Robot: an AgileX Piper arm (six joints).
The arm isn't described. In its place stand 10 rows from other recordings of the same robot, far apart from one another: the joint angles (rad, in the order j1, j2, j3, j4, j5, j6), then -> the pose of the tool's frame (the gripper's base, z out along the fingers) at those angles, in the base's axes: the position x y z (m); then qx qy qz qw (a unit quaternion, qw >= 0).
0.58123 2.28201 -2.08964 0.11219 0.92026 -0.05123 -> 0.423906 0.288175 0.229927 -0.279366 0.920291 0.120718 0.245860
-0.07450 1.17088 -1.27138 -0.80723 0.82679 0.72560 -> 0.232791 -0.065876 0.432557 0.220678 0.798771 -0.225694 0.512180
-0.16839 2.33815 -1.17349 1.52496 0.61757 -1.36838 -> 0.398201 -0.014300 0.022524 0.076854 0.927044 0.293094 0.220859
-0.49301 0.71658 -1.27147 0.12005 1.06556 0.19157 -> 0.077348 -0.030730 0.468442 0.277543 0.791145 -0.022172 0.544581
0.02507 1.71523 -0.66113 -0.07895 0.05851 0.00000 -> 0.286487 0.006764 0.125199 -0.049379 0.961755 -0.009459 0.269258
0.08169 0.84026 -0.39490 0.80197 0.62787 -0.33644 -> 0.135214 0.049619 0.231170 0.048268 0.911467 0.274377 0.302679
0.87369 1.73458 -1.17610 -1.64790 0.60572 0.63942 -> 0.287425 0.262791 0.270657 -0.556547 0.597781 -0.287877 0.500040
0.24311 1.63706 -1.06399 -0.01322 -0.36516 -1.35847 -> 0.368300 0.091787 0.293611 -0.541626 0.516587 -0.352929 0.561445
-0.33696 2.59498 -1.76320 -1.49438 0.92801 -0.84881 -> 0.445005 -0.232848 0.041991 0.605816 -0.598798 0.412496 0.322916
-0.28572 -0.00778 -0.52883 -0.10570 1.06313 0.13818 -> -0.011876 -0.005256 0.285390 0.180339 0.823504 -0.092046 0.529950
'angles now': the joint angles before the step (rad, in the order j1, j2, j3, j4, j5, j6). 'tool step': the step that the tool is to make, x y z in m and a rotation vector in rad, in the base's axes. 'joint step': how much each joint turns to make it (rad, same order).
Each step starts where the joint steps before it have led.
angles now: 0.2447, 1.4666, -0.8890, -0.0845, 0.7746, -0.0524
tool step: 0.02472, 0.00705, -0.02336, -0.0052, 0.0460, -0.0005
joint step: 0.0012, 0.1355, -0.0549, 0.0048, -0.0348, 0.0018
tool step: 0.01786, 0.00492, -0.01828, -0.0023, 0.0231, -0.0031
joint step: 0.0007, 0.0976, -0.0439, 0.0008, -0.0305, 0.0055
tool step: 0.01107, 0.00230, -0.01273, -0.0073, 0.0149, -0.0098
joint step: 0.0001, 0.0631, -0.0297, -0.0103, -0.0163, 0.0177
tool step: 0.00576, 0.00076, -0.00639, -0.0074, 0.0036, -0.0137
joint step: 0.0005, 0.0315, -0.0159, -0.0156, -0.0088, 0.0252
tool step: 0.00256, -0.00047, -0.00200, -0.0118, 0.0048, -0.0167
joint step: 0.0005, 0.0133, -0.0105, -0.0206, 0.0071, 0.0301
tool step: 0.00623, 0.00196, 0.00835, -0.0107, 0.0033, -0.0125
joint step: 0.0045, 0.0054, -0.0476, -0.0120, 0.0501, 0.0196
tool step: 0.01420, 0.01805, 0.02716, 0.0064, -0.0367, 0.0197
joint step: 0.0412, 0.0035, -0.1239, 0.0001, 0.0853, 0.0120
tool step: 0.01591, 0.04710, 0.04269, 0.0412, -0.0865, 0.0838
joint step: 0.1040, 0.0260, -0.2081, 0.0143, 0.0879, 0.0040
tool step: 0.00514, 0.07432, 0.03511, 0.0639, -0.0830, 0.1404
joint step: 0.1548, 0.0859, -0.2570, 0.0207, 0.0687, 0.0018
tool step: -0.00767, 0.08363, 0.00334, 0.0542, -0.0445, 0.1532
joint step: 0.1594, 0.1506, -0.2452, 0.0170, 0.0271, 0.0019
